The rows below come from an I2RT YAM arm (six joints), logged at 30 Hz.
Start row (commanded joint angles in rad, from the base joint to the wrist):
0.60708 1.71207 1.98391 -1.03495 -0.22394 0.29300
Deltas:
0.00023 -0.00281 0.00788 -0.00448 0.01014 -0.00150
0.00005 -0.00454 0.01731 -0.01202 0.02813 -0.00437
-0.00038 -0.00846 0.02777 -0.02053 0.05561 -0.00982
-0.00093 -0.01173 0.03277 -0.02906 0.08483 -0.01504
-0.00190 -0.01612 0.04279 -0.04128 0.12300 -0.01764
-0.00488 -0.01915 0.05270 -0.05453 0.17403 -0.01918
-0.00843 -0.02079 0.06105 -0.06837 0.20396 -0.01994
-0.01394 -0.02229 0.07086 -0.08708 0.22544 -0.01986
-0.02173 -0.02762 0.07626 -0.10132 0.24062 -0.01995
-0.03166 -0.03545 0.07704 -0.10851 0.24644 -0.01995
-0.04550 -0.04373 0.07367 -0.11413 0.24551 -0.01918
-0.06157 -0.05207 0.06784 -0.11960 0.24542 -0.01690
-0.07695 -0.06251 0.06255 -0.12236 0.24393 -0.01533
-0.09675 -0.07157 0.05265 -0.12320 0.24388 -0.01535
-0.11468 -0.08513 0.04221 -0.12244 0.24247 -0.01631
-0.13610 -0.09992 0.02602 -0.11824 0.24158 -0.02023
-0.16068 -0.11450 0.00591 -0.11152 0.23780 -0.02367
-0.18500 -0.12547 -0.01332 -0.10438 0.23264 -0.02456
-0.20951 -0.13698 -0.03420 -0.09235 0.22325 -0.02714
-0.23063 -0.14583 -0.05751 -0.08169 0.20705 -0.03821
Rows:
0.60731 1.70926 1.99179 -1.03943 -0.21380 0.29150
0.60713 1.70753 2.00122 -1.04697 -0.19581 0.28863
0.60670 1.70361 2.01168 -1.05548 -0.16833 0.28318
0.60615 1.70034 2.01668 -1.06401 -0.13911 0.27796
0.60518 1.69595 2.02670 -1.07623 -0.10094 0.27536
0.60220 1.69292 2.03661 -1.08948 -0.04991 0.27382
0.59865 1.69128 2.04496 -1.10332 -0.01998 0.27306
0.59314 1.68978 2.05477 -1.12203 0.00150 0.27314
0.58535 1.68445 2.06017 -1.13627 0.01668 0.27305
0.57542 1.67662 2.06095 -1.14346 0.02250 0.27305
0.56158 1.66834 2.05758 -1.14908 0.02157 0.27382
0.54551 1.66000 2.05175 -1.15455 0.02148 0.27610
0.53013 1.64956 2.04646 -1.15731 0.01999 0.27767
0.51033 1.64050 2.03656 -1.15815 0.01994 0.27765
0.49240 1.62694 2.02612 -1.15739 0.01853 0.27669
0.47098 1.61215 2.00993 -1.15319 0.01764 0.27277
0.44640 1.59757 1.98982 -1.14647 0.01386 0.26933
0.42208 1.58660 1.97059 -1.13933 0.00870 0.26844
0.39757 1.57509 1.94971 -1.12730 -0.00069 0.26586
0.37645 1.56624 1.92640 -1.11664 -0.01689 0.25479

